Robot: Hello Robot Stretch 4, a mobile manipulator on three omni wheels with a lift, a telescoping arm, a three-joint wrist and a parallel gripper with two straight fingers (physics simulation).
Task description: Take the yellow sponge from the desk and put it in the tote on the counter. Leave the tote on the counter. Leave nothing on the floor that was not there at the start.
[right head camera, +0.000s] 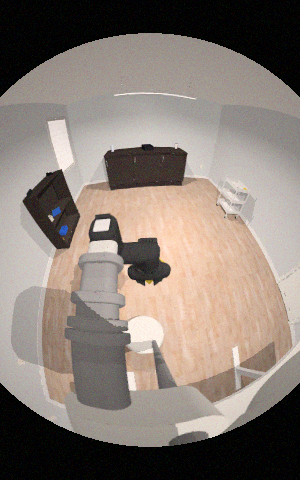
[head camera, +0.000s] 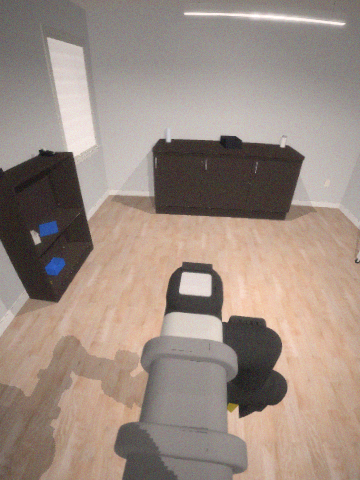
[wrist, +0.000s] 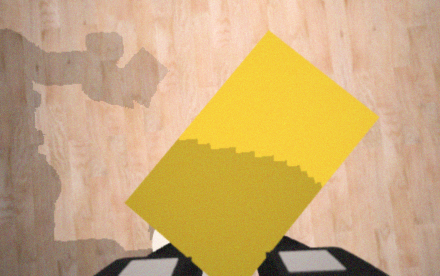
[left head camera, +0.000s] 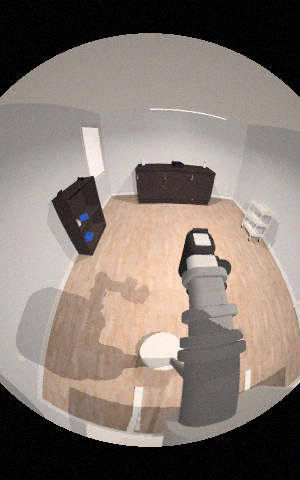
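Seen in the pictures: gripper, between the fingertips: (right head camera: 148, 282) (head camera: 230, 410) (wrist: 228, 248); robot's base, origin of its link: (right head camera: 143, 333) (left head camera: 160, 350).
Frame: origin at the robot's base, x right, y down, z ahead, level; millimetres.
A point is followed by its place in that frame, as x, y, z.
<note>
The yellow sponge (wrist: 250, 150) @(100, -1064, 323) (head camera: 232, 407) @(86, -1046, 263) (right head camera: 149, 282) @(89, -1032, 263) is held tilted diagonally in the wrist view, above the floor. My gripper (wrist: 228, 248) @(87, -1020, 266) is shut on its near corner, one finger on each side; in the head camera view the arm and wrist hide most of it. The tote, seen as a small black box (head camera: 231, 142) @(293, -956, 3032) (left head camera: 177, 164) @(290, -947, 3032) (right head camera: 147, 147) @(297, -942, 3033), stands on the dark counter (head camera: 227, 185) @(295, -453, 2915) (left head camera: 175, 186) @(261, -448, 2913) (right head camera: 145, 170) @(240, -420, 2913) against the far wall, far from the gripper. Its inside cannot be made out.
A pale bottle (head camera: 168, 135) @(-497, -968, 3230) and a white item (head camera: 283, 141) @(998, -961, 3337) stand on the counter, left and right of the tote. A dark bookshelf (head camera: 75, 192) @(-1219, -648, 2024) with blue items is at the left. A white cart (left head camera: 257, 220) @(1921, -367, 1906) (right head camera: 233, 197) @(1746, -491, 1723) with a small yellow item is at the right wall.
</note>
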